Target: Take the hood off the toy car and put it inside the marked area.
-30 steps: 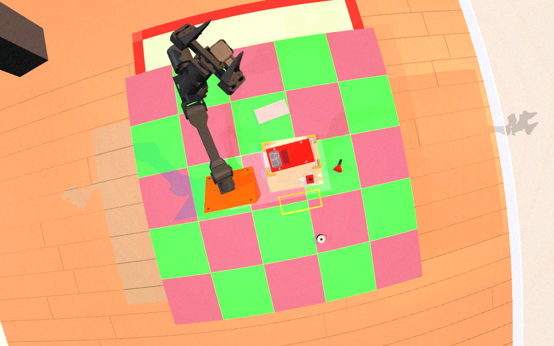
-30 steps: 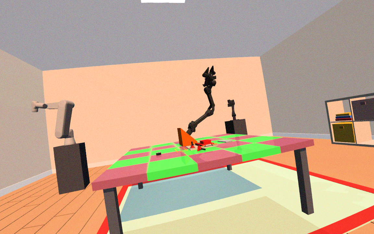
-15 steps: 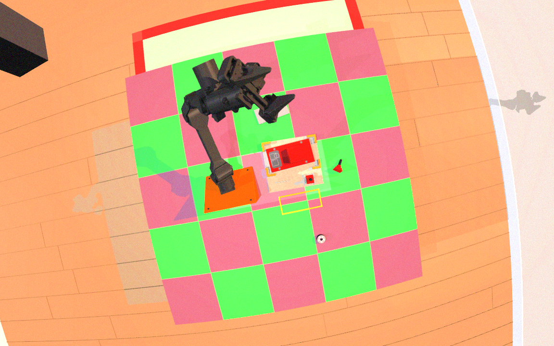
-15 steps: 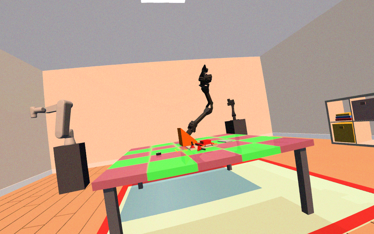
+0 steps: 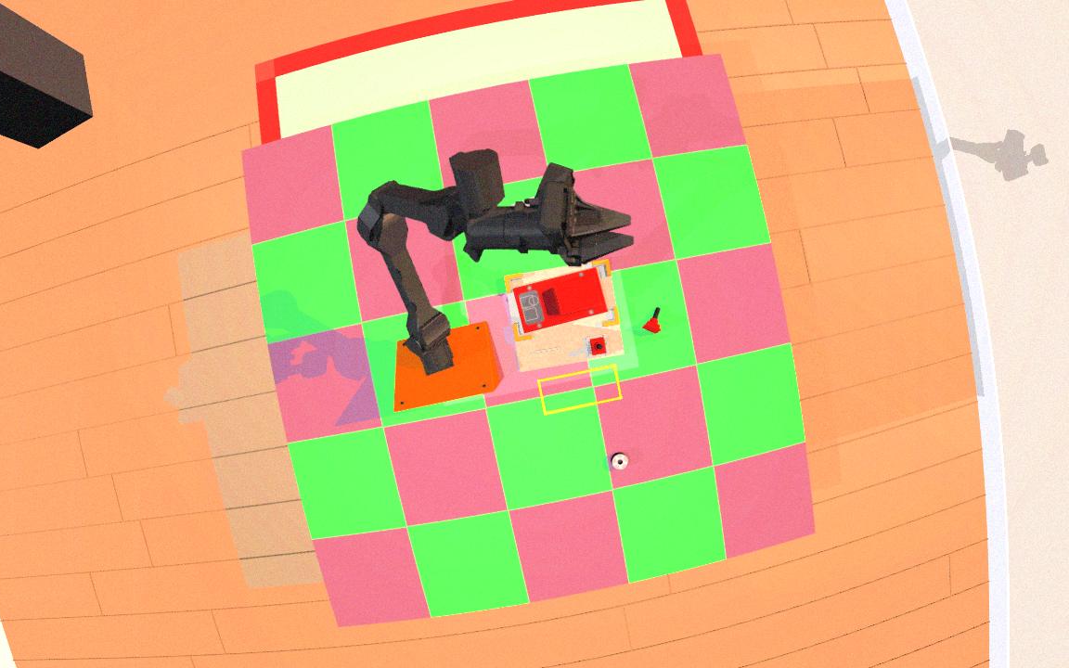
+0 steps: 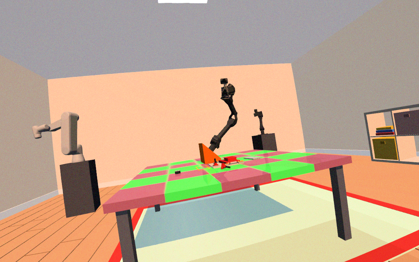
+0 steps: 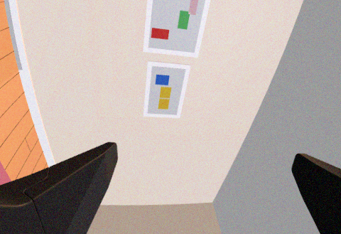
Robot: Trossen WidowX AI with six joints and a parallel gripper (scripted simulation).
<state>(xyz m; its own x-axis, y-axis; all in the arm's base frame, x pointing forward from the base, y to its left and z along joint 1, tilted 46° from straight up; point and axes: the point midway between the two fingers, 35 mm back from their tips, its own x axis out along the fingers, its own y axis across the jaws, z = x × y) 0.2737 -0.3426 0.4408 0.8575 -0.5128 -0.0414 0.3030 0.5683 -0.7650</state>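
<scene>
The red hood is 30 mm behind my gripper tip, 30 mm to the right of it and 570 mm below it.
</scene>
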